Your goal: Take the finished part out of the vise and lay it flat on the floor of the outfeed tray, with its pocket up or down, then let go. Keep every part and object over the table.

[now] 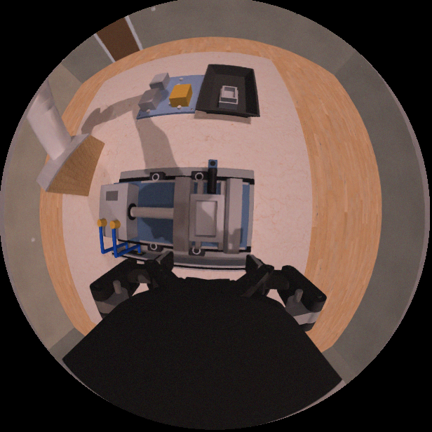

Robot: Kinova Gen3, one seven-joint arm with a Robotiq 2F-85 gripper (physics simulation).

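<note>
The finished part [206, 218], a light grey block with a rectangular pocket facing up, sits in the vise [119, 200] between its left jaw [182, 215] and right jaw [233, 215]. A narrow gap shows at the part's right side; whether the jaws press on it I cannot tell. My gripper [209, 261] is open and empty, its fingers spread at the near side of the vise, apart from the part. The black outfeed tray [255, 92] stands at the far side. Another small grey part [229, 95] with a square opening lies in it.
A blue plate [167, 108] left of the tray bears a yellow block [180, 95] and two grey blocks [149, 99] [160, 81]. A black arm [212, 181] with a blue end rises behind the part. Blue hoses [114, 240] stand at the vise's near left; a pale post [50, 122] with a tan head is at left.
</note>
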